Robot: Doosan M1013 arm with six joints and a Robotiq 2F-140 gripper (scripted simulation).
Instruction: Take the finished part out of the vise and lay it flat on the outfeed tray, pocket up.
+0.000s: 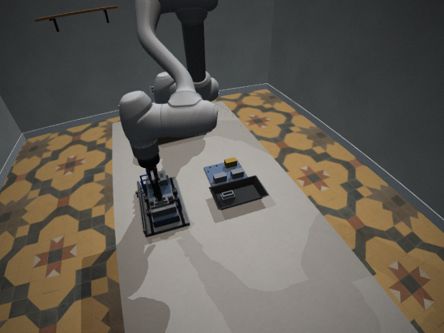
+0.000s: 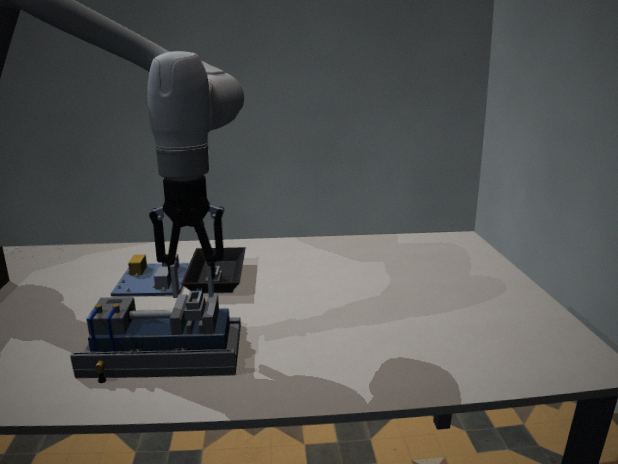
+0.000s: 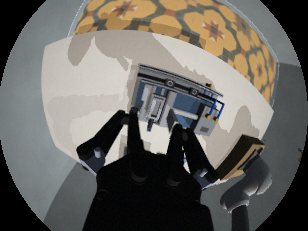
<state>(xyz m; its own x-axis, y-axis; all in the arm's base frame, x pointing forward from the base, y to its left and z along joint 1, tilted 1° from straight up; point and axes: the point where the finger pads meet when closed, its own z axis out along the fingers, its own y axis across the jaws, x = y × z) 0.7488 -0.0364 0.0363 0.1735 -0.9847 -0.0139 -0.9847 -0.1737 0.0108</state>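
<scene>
My hand is 70 mm past the blue vise body, 10 mm to the left of it and 110 mm above it. Also, from my hand: yellow block (280 mm behind, 350 mm to the left, 120 mm below); then blue-hosed cylinder (160 mm behind, 30 mm to the right, 70 mm below); then blue plate (220 mm behind, 310 mm to the left, 150 mm below).
</scene>
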